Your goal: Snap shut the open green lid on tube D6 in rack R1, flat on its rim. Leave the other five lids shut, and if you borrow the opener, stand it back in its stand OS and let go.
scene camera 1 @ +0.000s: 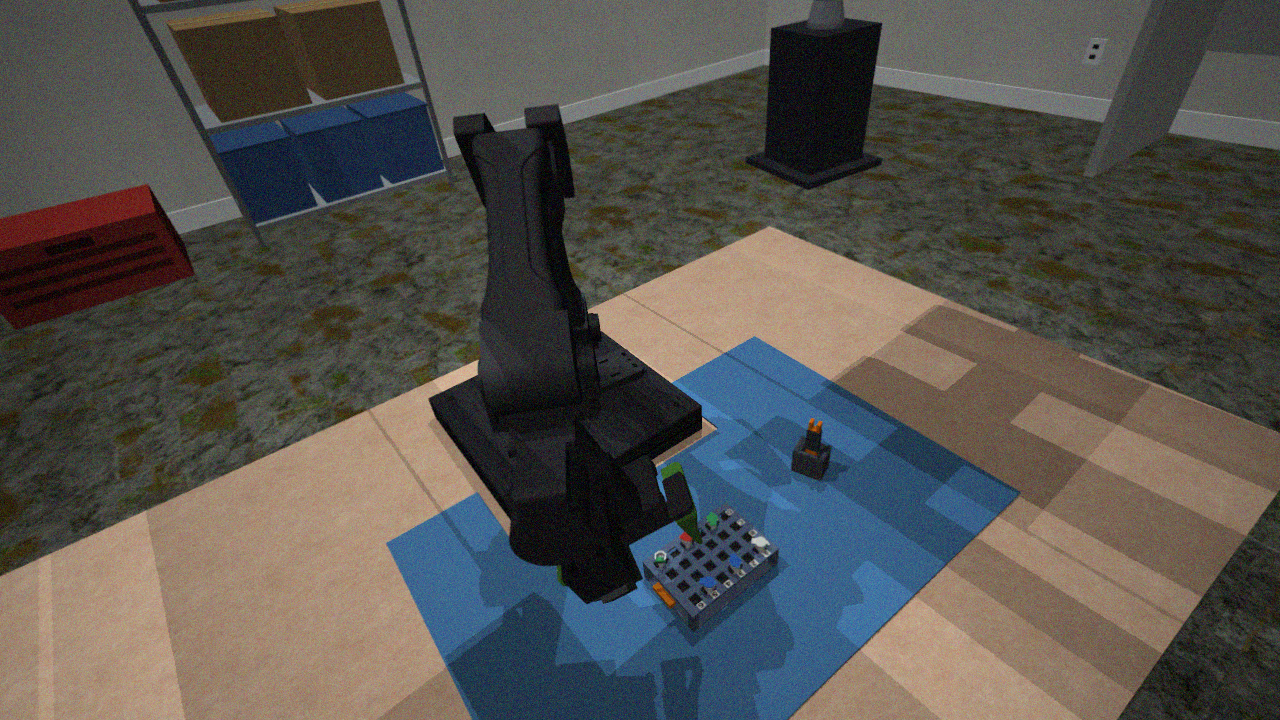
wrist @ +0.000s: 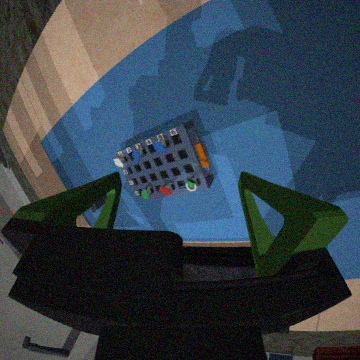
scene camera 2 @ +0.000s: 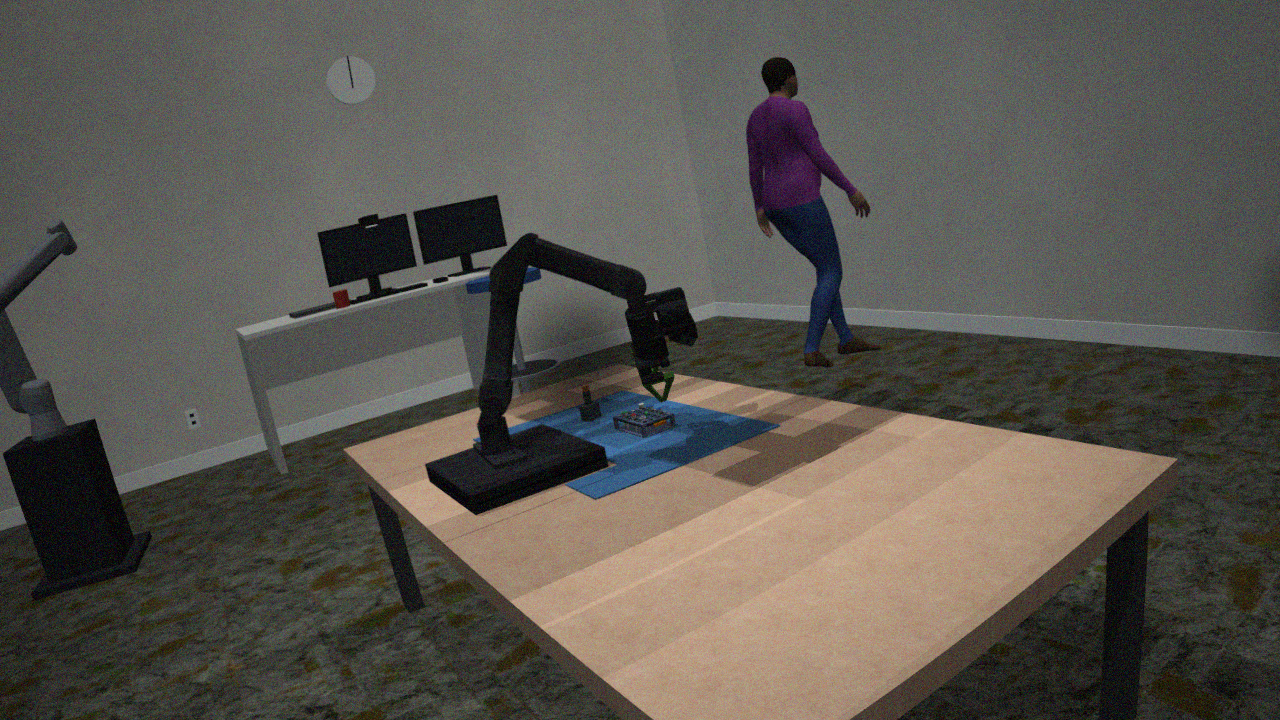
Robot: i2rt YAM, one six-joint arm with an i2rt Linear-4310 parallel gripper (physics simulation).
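Where they show: gripper, fingertip midpoint: (scene camera 1: 656, 561) (wrist: 179, 177) (scene camera 2: 658, 388); arm's base at its link origin: (scene camera 2: 499, 453).
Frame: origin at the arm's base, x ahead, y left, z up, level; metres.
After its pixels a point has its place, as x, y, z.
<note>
The grey-blue rack R1 (scene camera 1: 735, 594) @(0.382, 0.008, -0.038) (scene camera 2: 637, 428) @(0.317, -0.015, -0.031) (wrist: 208, 175) @(0.316, -0.061, -0.034) stands on the blue mat. At its D6 corner, a white tube rim with a green lid (scene camera 1: 660, 557) @(0.329, -0.053, 0.013) (wrist: 191, 185) @(0.327, -0.056, 0.013) shows; the lid's exact tilt is too small to tell. The other lids look shut: green (wrist: 145, 193) @(0.311, 0.025, 0.002), red (wrist: 165, 191) @(0.314, -0.010, 0.002), two blue (wrist: 160, 147) @(0.373, -0.025, 0.002) (wrist: 136, 155) @(0.369, 0.015, 0.002) and white (wrist: 119, 162) @(0.364, 0.051, 0.002). My gripper (wrist: 179, 177) @(0.360, -0.073, 0.061) is open and empty, above the rack's D-row side, its green fingertips wide apart. The orange-tipped opener (scene camera 1: 813, 433) @(0.290, 0.197, 0.029) (scene camera 2: 586, 394) @(0.285, 0.194, 0.025) stands upright in its dark stand (scene camera 1: 810, 460) @(0.298, 0.189, -0.009) (scene camera 2: 589, 411) @(0.278, 0.178, -0.014).
The blue mat (scene camera 1: 859, 546) @(0.409, 0.166, -0.040) (scene camera 2: 716, 429) @(0.437, -0.160, -0.040) lies on the wooden table (scene camera 1: 223, 617) @(0.086, -0.498, -0.043) (scene camera 2: 805, 573) @(0.194, -0.824, -0.043). The arm's black base is behind the rack in scene camera 1. An orange tab (scene camera 1: 663, 593) @(0.350, -0.064, -0.017) (wrist: 201, 155) @(0.351, -0.064, -0.017) is on the rack's end beside column 6. The opener's stand is right of the rack in scene camera 1.
</note>
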